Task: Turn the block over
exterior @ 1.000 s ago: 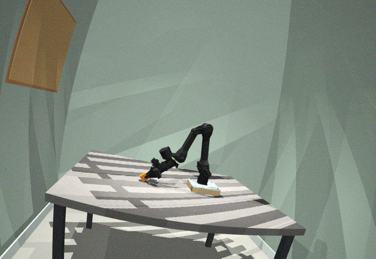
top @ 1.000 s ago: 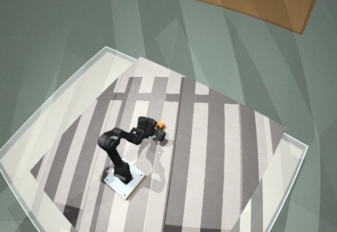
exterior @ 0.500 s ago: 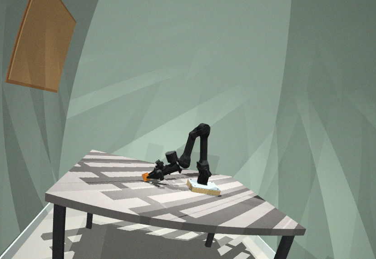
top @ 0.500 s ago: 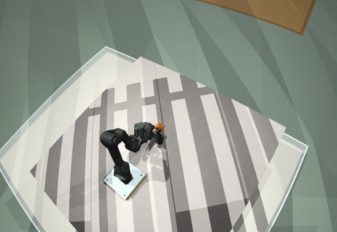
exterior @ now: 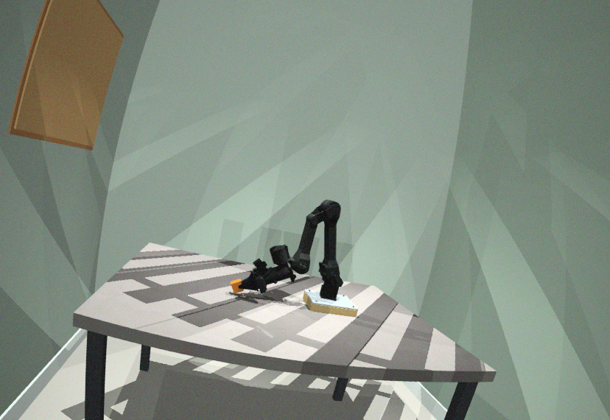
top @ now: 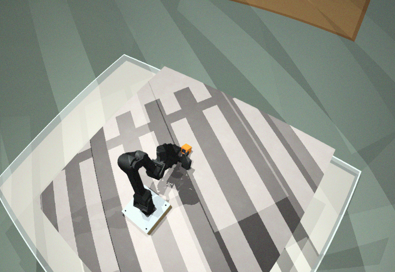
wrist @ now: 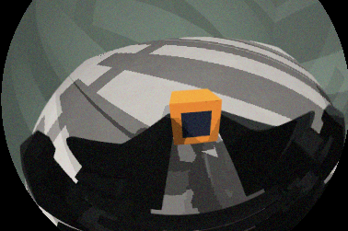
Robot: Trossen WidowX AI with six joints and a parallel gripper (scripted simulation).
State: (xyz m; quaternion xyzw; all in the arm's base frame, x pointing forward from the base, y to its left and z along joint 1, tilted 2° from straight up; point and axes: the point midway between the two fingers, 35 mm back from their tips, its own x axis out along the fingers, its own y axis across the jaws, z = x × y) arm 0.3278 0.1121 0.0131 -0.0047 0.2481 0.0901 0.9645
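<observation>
Right now the block is right at my gripper tip.
</observation>
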